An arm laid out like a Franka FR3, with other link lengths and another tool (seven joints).
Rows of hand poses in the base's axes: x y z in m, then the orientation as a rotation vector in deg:
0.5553 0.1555 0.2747 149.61 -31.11 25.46
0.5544 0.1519 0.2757 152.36 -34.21 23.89
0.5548 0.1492 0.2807 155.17 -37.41 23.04
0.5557 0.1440 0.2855 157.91 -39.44 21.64
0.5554 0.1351 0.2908 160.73 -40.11 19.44
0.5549 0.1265 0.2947 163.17 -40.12 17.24
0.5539 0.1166 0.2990 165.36 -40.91 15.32
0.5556 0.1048 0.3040 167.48 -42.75 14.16
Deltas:
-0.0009 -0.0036 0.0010 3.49 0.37 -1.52
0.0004 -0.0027 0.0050 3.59 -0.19 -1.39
0.0009 -0.0052 0.0048 3.22 0.36 -0.69
-0.0003 -0.0089 0.0053 2.95 1.05 0.13
-0.0005 -0.0086 0.0039 2.43 1.14 0.44
-0.0010 -0.0099 0.0043 2.41 0.86 -0.08
0.0017 -0.0118 0.0050 2.60 0.22 -0.69

